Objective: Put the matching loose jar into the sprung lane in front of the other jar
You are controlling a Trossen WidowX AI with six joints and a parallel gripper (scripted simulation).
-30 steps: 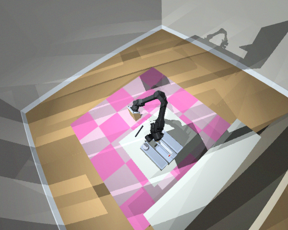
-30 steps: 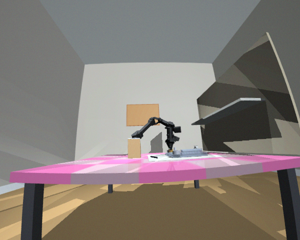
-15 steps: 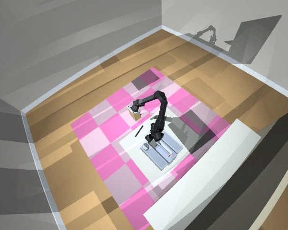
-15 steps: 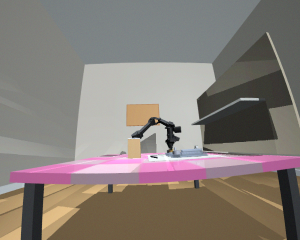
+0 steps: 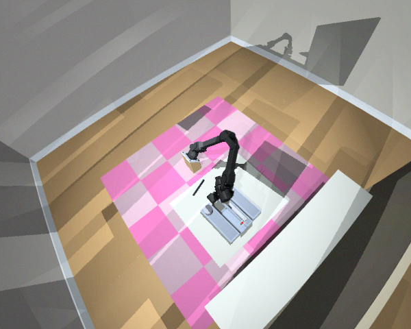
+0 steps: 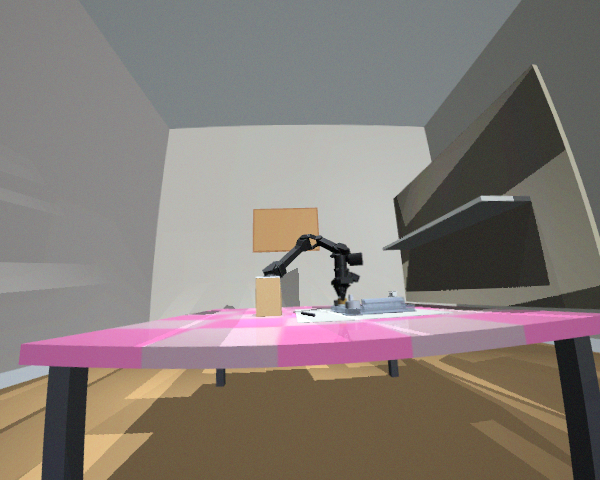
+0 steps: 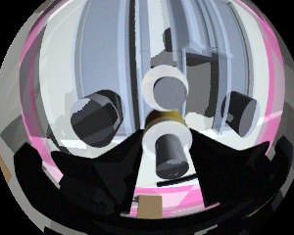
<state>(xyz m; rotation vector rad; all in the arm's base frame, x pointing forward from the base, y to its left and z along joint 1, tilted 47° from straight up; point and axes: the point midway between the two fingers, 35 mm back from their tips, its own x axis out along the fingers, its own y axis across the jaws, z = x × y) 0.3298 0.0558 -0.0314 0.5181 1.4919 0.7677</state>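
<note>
Now: the grey lane fixture 150 mm ahead of my gripper tip and 30 mm below it. Round my gripper tip: wall shelf 500 mm ahead, 310 mm above, 70 mm to the left; then thin black rod 160 mm behind, 90 mm to the right, 50 mm below; then red mark 230 mm ahead, 20 mm above.
</note>
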